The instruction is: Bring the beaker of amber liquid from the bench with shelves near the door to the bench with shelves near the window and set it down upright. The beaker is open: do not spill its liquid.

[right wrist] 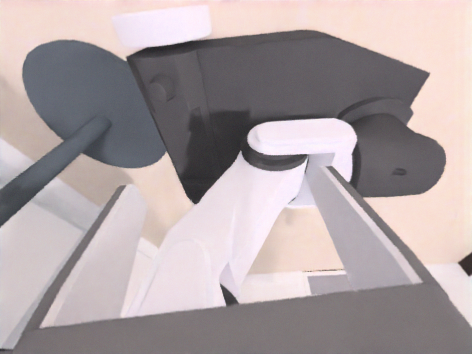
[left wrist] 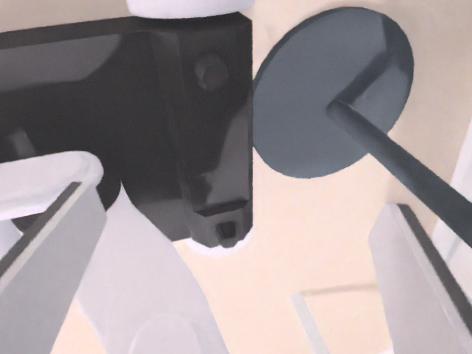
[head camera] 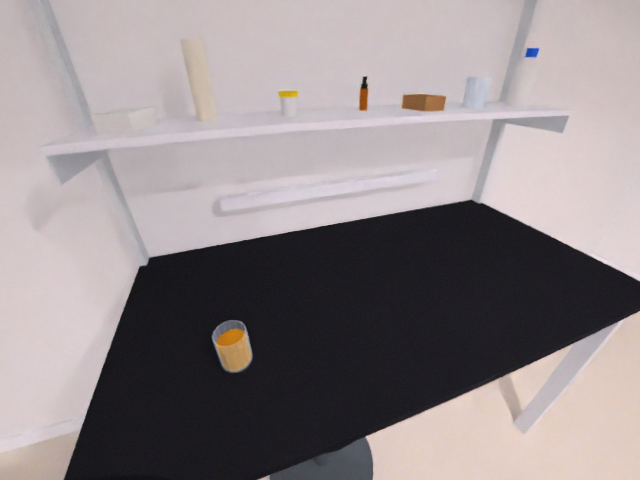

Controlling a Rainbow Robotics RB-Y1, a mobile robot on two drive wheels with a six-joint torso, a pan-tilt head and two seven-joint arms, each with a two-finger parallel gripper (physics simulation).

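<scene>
The beaker of amber liquid (head camera: pixel 234 348) stands upright on the black bench top (head camera: pixel 361 289), towards its left end in the head view. Its top is open and the amber liquid fills most of it. My left gripper (left wrist: pixel 235 210) is open, with its two fingers wide apart and no object between them. My right gripper (right wrist: pixel 229 186) is open too, its fingers wide apart and empty. Both hang low beside my own base, away from the beaker. Neither gripper shows in the head view.
A white shelf (head camera: pixel 330 122) above the bench holds a tall cream cylinder (head camera: pixel 200 82), a yellow-lidded jar (head camera: pixel 288 104), an amber bottle (head camera: pixel 363 99), a brown box (head camera: pixel 423 102) and other items. A stool's round base (head camera: pixel 343 462) (left wrist: pixel 310 130) (right wrist: pixel 65 85) is under the bench's front edge, close to my base.
</scene>
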